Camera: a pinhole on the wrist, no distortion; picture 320 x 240 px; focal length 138.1 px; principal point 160.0 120.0 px. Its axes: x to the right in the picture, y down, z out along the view. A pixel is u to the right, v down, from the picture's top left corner.
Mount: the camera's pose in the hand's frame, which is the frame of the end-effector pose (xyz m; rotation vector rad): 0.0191 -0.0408 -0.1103 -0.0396 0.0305 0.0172
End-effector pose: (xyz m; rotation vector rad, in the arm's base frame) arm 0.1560 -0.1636 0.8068 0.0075 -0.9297 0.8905
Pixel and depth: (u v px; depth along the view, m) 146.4 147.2 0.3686
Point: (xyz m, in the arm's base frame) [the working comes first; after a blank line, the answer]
In the camera's frame: -0.0363 0.0726 0.3686

-0.0534 -0.2320 0.9453
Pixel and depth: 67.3 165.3 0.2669
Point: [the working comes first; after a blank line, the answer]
In the camera's frame: -0.1792 0.0875 0.2669

-0.0325 -0.2873 0.7796
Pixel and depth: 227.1 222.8 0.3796
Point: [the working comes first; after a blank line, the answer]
In the camera's frame: 0.1844 0.2826 0.3796

-0.1326 0.0532 1.0182
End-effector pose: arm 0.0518 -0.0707 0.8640 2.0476 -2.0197 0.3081
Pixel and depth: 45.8 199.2 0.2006
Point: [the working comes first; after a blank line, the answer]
In the camera's frame: -0.1659 0.1150 0.2006

-0.0322 0.0346 0.7347
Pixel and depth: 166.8 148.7 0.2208
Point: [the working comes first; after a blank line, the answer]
In the camera's frame: 0.0109 0.0459 0.2208

0.0359 -0.1394 0.7735
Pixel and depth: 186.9 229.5 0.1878
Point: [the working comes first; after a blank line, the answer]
In the camera's frame: 0.0366 0.1489 0.1878

-0.0648 -0.1499 0.8195
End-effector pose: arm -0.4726 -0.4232 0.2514 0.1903 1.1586 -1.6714
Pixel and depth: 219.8 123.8 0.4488
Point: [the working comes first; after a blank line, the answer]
In the camera's frame: 0.1943 0.0123 0.4488

-0.4479 -0.8223 0.2883
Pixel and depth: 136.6 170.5 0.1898
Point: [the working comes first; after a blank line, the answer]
In the camera's frame: -0.0322 0.0694 0.1898

-0.4096 -0.4759 0.2759
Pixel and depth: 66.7 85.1 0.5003
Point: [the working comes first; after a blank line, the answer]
In the camera's frame: -0.3380 -0.1264 0.5003

-0.3029 -0.5356 0.7378
